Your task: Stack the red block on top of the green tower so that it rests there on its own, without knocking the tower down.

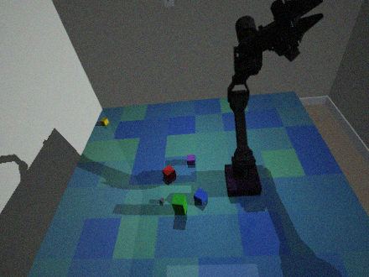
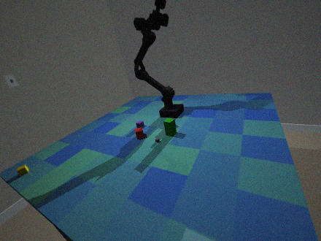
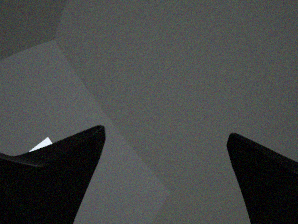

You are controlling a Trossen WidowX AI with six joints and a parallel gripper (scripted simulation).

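Now: the blue block 660 mm below my gripper tip, 330 mm ahead of it and 130 mm to the left of it. The rest, counted from my gripper tip: purple block 660 mm below, 390 mm ahead, 70 mm to the right; then yellow block 990 mm ahead, 670 mm below, 360 mm to the right.
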